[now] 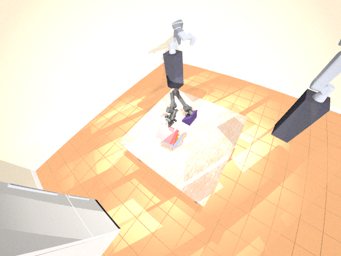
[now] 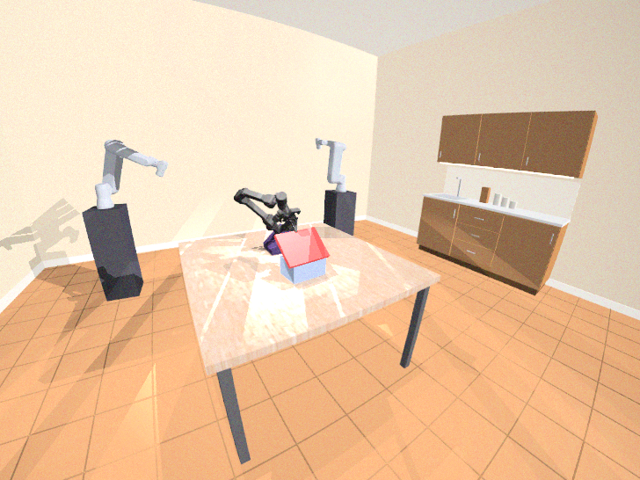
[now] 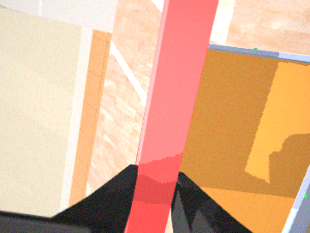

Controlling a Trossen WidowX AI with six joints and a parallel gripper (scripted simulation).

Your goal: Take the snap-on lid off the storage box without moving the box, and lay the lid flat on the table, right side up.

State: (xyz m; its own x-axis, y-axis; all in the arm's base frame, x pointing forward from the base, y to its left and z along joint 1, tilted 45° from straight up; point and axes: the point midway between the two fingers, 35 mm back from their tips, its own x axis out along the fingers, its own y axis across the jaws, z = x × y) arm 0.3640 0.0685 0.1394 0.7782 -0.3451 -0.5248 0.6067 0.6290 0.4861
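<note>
The red lid lies 6 cm ahead of my gripper tip, 5 cm below it and 1 cm to the left of it. Also, from my gripper tip: pale blue storage box (18 cm below, 3 cm to the left, 3 cm ahead).
</note>
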